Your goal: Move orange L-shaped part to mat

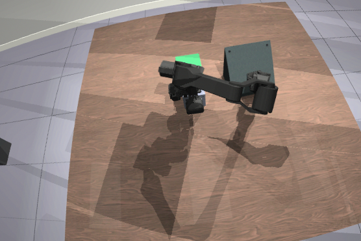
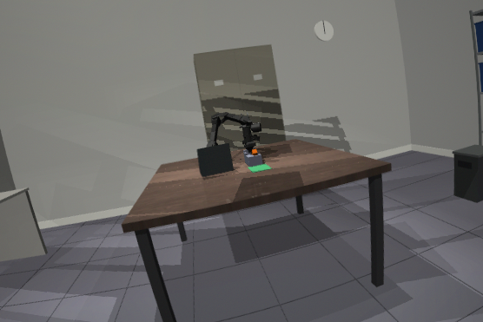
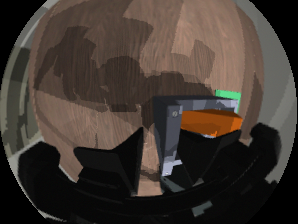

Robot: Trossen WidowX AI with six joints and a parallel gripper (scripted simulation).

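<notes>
Right now my gripper tip is 1 cm past the orange L-shaped part and 5 cm to the left of it. From my gripper tip the other things lie so: green mat: 3 cm behind, 23 cm to the right, 6 cm below.
</notes>
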